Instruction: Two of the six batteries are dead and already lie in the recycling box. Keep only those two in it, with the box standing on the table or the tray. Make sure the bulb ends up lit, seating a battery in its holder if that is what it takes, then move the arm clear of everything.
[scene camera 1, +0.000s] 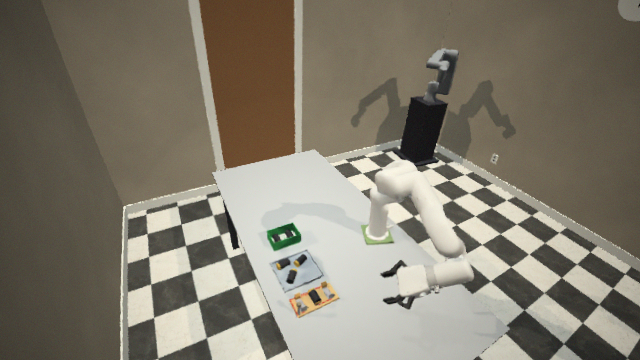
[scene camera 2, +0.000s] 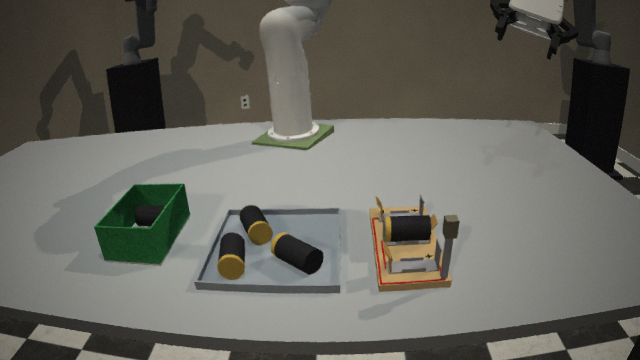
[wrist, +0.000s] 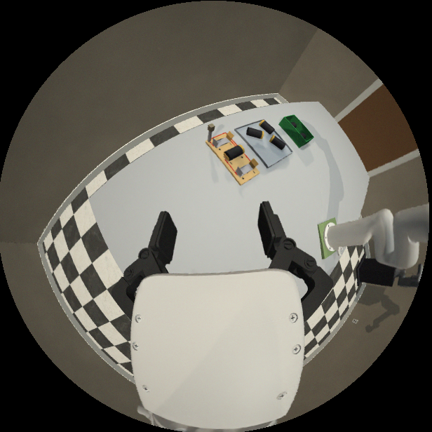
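Seen in the pictures: gripper, fingertip midpoint: (scene camera 1: 383, 288) (scene camera 2: 524, 43); arm's base at its link origin: (scene camera 1: 376, 232) (scene camera 2: 293, 132).
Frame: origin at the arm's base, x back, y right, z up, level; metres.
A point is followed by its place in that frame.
Note:
The green box (scene camera 1: 286, 244) {x -0.497, y 0.086, z 0.008 m} (scene camera 2: 132, 245) {x -0.568, y 0.117, z 0.020 m} (wrist: 294, 137) stands upright on the table with two dark batteries inside. Three black batteries with gold ends (scene camera 1: 292, 276) {x -0.534, y -0.126, z 0.023 m} (scene camera 2: 298, 253) {x -0.552, y -0.120, z 0.021 m} (wrist: 255, 132) lie apart on the grey tray (scene camera 1: 311, 272) {x -0.434, y -0.113, z -0.009 m} (scene camera 2: 320, 225) {x -0.428, y -0.128, z -0.009 m} (wrist: 270, 157). Another battery (scene camera 1: 314, 296) {x -0.480, y -0.263, z 0.031 m} (scene camera 2: 410, 228) {x -0.491, y -0.257, z 0.025 m} (wrist: 233, 152) lies crosswise in the middle of the wooden holder board (scene camera 2: 415, 287) {x -0.575, y -0.264, z -0.009 m} (wrist: 247, 178); slots either side are empty. The bulb, apparently the block (scene camera 2: 451, 227) {x -0.571, y -0.299, z 0.072 m} (wrist: 211, 128) on a post, looks dull and unlit. My gripper (scene camera 1: 386, 287) {x -0.308, y -0.460, z 0.262 m} (scene camera 2: 525, 46) {x -0.308, y -0.460, z 0.262 m} (wrist: 214, 216) is open and empty, high and well away from them.
The arm's base stands on a green plate (scene camera 1: 371, 241) {x -0.060, y -0.044, z -0.004 m} (scene camera 2: 305, 145) {x -0.080, y -0.043, z -0.005 m} (wrist: 323, 250) at the table's far side in the second scene view. The tray stands between the box and the holder board. Grey arms on black pedestals (scene camera 1: 424, 130) (scene camera 2: 136, 95) stand beyond the table.

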